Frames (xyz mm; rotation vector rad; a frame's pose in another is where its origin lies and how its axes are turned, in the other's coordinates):
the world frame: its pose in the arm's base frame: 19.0 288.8 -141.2 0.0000 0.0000 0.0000
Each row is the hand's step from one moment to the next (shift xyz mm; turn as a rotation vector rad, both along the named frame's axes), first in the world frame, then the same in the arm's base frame.
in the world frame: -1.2 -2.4 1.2 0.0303 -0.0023 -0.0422
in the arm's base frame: -1.2 -2.4 1.2 0.0303 -0.0023 -0.0422
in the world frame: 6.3 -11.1 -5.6 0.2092 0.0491 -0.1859
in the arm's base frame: 6.3 -11.1 -5.6 0.2092 0.0491 -0.1859
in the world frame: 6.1 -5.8 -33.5 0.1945 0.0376 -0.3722
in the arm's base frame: 6.1 -5.8 -33.5 0.1945 0.0376 -0.3722
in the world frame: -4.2 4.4 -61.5 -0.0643 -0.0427 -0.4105
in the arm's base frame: -4.2 4.4 -61.5 -0.0643 -0.0427 -0.4105
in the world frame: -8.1 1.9 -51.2 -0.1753 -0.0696 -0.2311
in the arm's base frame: -8.1 1.9 -51.2 -0.1753 -0.0696 -0.2311
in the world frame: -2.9 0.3 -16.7 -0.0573 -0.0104 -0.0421
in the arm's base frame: -2.9 0.3 -16.7 -0.0573 -0.0104 -0.0421
